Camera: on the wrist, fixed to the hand. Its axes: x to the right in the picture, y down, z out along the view.
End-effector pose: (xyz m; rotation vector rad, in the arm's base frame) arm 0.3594 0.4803 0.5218 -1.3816 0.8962 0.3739
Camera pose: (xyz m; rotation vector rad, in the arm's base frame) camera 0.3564 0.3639 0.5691 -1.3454 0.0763 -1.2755
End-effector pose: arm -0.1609 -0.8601 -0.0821 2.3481 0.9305 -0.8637
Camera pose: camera -0.1595 -0.7576 -0.0094 -1.2321 -2.0993 0.6748
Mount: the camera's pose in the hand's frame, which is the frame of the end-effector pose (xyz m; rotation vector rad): -0.0055 -0.0531 -0.1138 0.4611 0.4869 -1.5176
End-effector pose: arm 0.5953 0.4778 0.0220 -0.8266 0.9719 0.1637
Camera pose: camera 0.5413 0.3643 0.0221 -0.9810 0.5505 -1.5584
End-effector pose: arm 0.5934 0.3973 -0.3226 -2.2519 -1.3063 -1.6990
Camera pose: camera 0.4713 0.3734 -0.3044 0.2454 2.5766 1.3184
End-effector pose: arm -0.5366 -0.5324 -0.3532 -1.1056 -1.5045 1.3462
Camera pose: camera -0.4310 -0.5082 -0.2894 0.1567 -1.0539 0.2375
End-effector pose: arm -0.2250 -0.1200 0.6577 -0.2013 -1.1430 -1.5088
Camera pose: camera -0.2156 -0.2076 0.5681 1.5870 -1.1818 -2.2309
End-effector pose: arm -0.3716 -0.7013 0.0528 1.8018 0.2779 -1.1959
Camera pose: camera -0.3378 -0.5811 0.0385 -1.7378 -1.6044 1.4184
